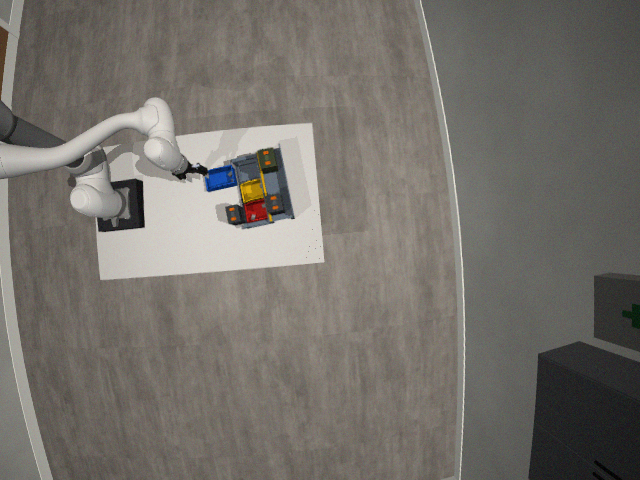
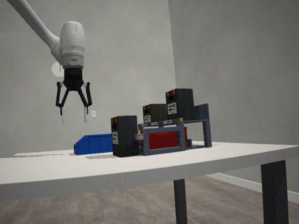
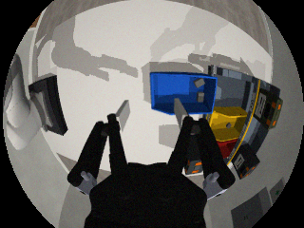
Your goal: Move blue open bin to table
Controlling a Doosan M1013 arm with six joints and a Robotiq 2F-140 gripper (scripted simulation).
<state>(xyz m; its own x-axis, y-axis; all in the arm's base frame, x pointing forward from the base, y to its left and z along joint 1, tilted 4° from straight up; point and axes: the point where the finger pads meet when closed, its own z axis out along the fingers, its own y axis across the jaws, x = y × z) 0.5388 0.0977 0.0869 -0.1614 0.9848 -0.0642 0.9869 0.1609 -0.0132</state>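
Now: hand 8 cm short of the blue open bin, 1 cm to the right of it and 12 cm above it. Round my hand: yellow bin (29 cm ahead, 7 cm to the right, 11 cm below); then green box (36 cm ahead, 6 cm to the left); then red bin (31 cm ahead, 18 cm to the right, 11 cm below).
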